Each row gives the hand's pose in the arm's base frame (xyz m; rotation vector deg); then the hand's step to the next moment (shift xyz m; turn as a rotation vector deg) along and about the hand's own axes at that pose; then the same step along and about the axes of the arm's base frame.
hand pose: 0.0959 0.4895 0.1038 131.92 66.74 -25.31
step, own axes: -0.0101 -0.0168 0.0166 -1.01 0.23 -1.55
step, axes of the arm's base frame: -0.0204 -0.0078 -0.0135 -0.31 0.13 1.83
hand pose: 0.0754 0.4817 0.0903 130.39 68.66 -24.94
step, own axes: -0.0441 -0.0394 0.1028 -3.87 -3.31 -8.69
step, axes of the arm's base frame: -0.0611 -0.0709 -0.0728 -4.57 4.08 7.99
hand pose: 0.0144 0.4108 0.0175 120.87 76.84 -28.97
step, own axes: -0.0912 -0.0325 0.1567 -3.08 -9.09 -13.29
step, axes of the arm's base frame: -0.0691 -0.1541 -0.0735 -9.45 9.50 9.45
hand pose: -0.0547 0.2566 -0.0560 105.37 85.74 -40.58
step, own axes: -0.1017 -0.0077 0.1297 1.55 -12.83 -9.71
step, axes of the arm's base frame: -0.0287 -0.1623 -0.0074 -12.20 10.14 3.11
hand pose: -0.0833 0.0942 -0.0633 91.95 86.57 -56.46
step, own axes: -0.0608 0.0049 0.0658 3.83 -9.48 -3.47
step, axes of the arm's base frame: -0.0004 -0.0864 0.0241 -9.17 5.42 -1.78
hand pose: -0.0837 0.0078 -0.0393 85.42 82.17 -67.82
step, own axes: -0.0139 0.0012 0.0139 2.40 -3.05 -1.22
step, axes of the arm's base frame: 0.0002 -0.0176 0.0089 -3.00 2.20 -1.65
